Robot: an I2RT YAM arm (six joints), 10 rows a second.
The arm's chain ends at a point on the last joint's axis. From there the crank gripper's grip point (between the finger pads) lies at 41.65 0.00 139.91 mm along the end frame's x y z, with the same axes.
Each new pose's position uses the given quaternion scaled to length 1; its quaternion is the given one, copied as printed.
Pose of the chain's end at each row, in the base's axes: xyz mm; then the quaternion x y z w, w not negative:
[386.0 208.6 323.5 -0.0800 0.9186 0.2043 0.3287]
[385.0 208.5 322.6 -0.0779 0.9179 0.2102 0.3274]
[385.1 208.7 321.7 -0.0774 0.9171 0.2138 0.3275]
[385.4 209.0 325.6 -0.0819 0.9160 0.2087 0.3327]
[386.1 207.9 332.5 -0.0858 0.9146 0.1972 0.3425]
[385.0 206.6 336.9 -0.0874 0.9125 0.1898 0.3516]
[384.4 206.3 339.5 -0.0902 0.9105 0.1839 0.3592]
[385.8 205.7 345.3 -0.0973 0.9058 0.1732 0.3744]
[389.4 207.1 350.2 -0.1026 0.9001 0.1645 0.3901]
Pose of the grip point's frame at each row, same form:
[433.8 267.9 199.0 -0.0800 0.9186 0.2043 0.3287]
[432.3 269.4 198.7 -0.0779 0.9179 0.2102 0.3274]
[432.3 270.6 198.2 -0.0774 0.9171 0.2138 0.3275]
[434.0 269.7 202.0 -0.0819 0.9160 0.2087 0.3327]
[437.7 265.7 208.8 -0.0858 0.9146 0.1972 0.3425]
[439.4 262.6 213.6 -0.0874 0.9125 0.1898 0.3516]
[441.1 260.9 216.5 -0.0902 0.9105 0.1839 0.3592]
[446.8 257.8 223.4 -0.0973 0.9058 0.1732 0.3744]
[454.8 257.4 229.8 -0.1026 0.9001 0.1645 0.3901]

